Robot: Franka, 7 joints.
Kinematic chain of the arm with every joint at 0, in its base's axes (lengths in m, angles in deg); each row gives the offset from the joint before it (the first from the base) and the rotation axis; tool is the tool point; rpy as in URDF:
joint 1: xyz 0 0 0.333 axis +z
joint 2: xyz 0 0 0 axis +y
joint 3: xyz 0 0 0.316 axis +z
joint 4: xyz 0.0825 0 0 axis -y
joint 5: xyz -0.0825 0 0.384 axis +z
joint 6: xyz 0 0 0 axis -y
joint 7: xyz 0.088 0 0 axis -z
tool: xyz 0 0 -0.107 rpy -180 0 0
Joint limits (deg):
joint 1: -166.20..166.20
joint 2: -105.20..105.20
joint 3: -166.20..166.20
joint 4: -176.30..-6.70
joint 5: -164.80..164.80
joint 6: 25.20..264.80
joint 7: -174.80..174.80
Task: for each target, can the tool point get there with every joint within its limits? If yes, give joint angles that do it. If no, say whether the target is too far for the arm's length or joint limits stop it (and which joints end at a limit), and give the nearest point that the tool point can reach.
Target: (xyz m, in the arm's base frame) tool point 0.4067 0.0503 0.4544
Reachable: yes | joints 108.90 27.79 -125.04 -130.80 -116.13 221.84 6.01
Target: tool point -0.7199 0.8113 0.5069
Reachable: no: too far | nearest point -0.5622 0.6336 0.4688 | short by 0.241 m
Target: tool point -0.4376 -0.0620 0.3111
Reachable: yes | joints -82.53 49.56 -101.67 -142.68 87.29 88.85 8.04
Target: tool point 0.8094 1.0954 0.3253
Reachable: no: too far | nearest point 0.5098 0.6900 0.3282 | short by 0.504 m
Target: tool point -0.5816 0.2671 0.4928
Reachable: yes | joints -89.49 -24.33 -110.55 -107.32 -61.36 156.17 13.04
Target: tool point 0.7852 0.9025 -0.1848
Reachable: no: too far | nearest point 0.5168 0.5940 -0.0078 | short by 0.446 m
